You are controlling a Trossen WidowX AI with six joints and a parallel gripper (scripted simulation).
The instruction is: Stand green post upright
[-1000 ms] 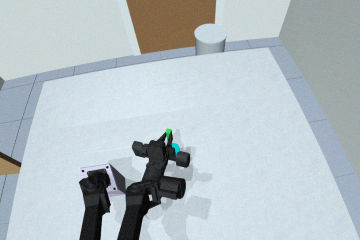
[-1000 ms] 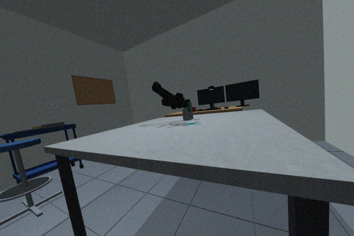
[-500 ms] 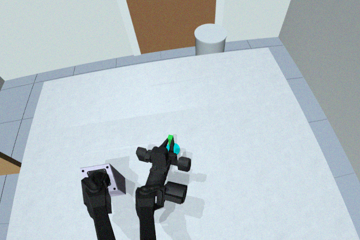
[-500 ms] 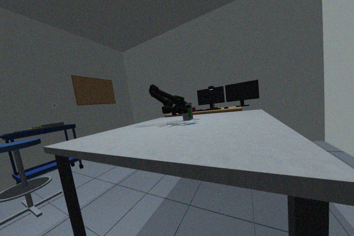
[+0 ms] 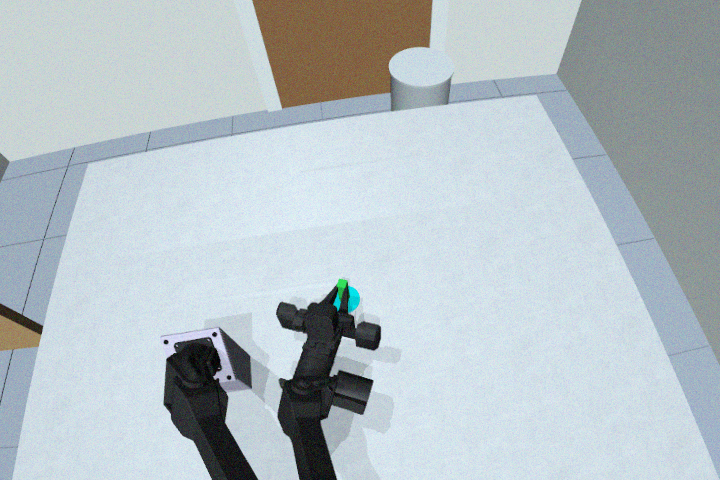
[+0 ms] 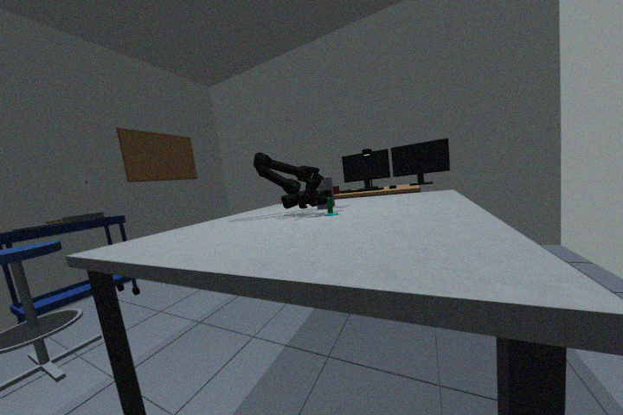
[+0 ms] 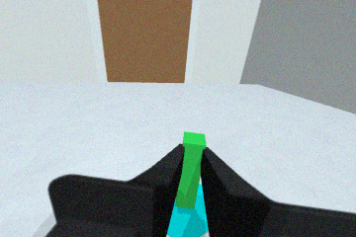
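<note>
Now: gripper tip 20 mm above the green post. The rest, counted from my gripper tip: cyan circle (60 mm below).
</note>
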